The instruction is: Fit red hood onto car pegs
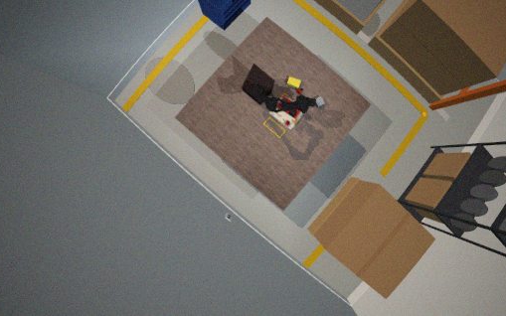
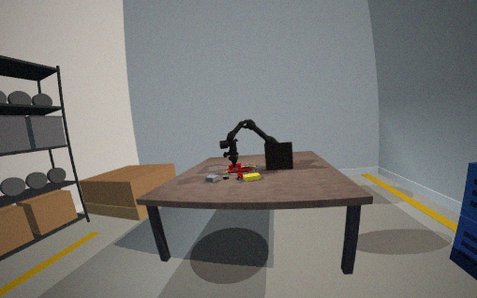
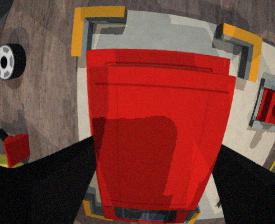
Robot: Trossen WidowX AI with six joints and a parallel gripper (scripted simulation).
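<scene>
Right now the red hood is right at my gripper tip. Round my gripper tip: pale jig plate 20 mm behind, 30 mm to the right, 40 mm below; then yellow block 180 mm behind, 180 mm to the left, 40 mm below; then black wheel 20 mm ahead, 170 mm to the left, 40 mm below.
</scene>
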